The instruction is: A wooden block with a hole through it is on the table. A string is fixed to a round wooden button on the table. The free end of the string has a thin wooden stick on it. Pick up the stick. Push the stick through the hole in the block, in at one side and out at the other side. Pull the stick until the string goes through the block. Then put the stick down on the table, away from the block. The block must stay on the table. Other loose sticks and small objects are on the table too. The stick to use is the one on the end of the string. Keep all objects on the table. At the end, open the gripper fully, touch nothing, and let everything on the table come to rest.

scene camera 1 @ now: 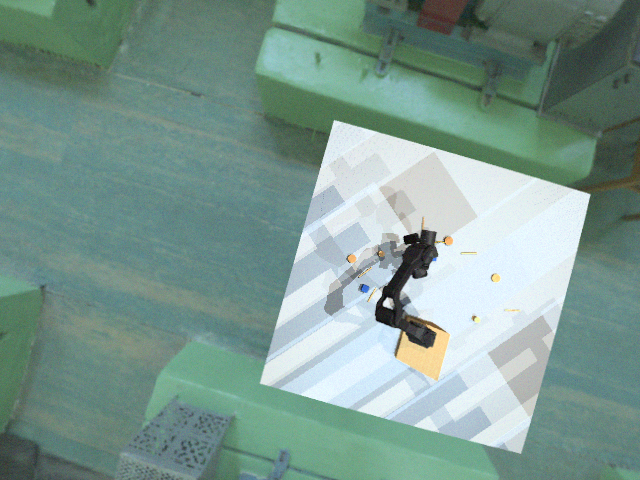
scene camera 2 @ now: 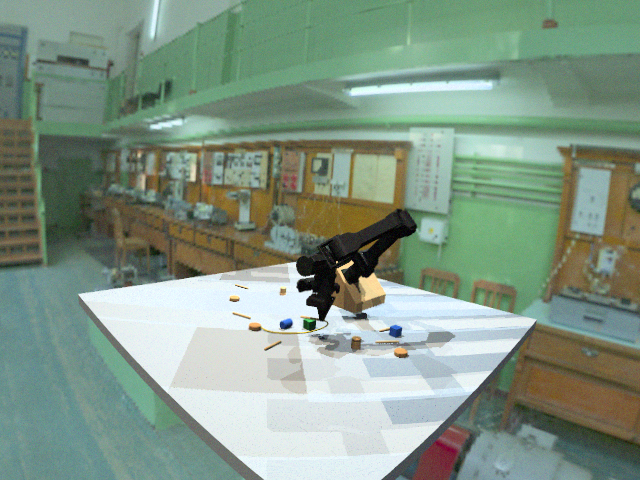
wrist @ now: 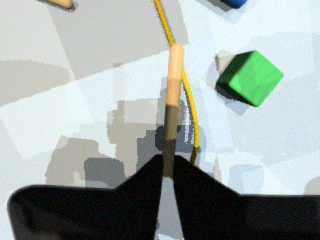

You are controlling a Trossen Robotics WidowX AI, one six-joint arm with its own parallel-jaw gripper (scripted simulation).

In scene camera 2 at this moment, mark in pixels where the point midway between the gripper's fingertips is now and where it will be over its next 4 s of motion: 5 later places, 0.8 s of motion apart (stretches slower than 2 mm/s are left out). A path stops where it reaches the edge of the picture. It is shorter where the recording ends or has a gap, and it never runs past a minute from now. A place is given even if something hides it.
My gripper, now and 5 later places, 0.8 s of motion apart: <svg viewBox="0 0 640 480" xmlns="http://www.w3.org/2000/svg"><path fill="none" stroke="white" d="M321 320L319 321L326 324L333 327L336 330L337 335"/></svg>
